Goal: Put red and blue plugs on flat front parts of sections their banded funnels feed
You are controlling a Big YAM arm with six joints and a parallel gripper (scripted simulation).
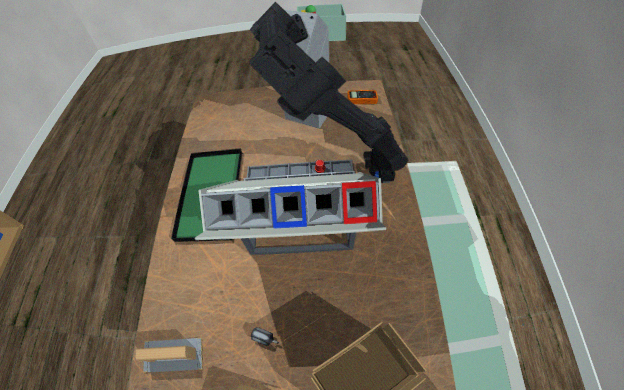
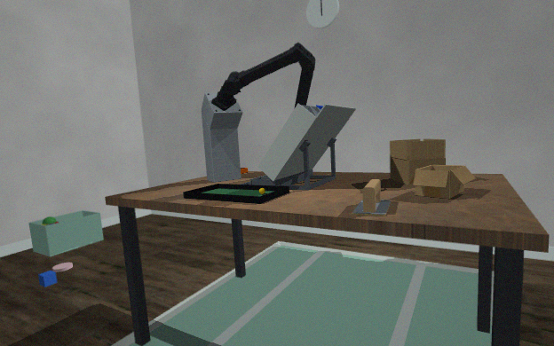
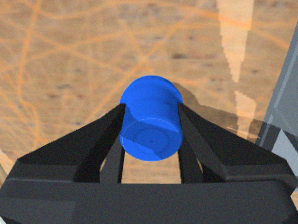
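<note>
The red plug is 17 cm to the right of my hand and 11 cm behind it. Also, from my hand: blue plug 1 cm below; then cover 30 cm to the right, 18 cm above, 4 cm ahead; then green marble tray 57 cm to the right, 18 cm behind, 2 cm below.
</note>
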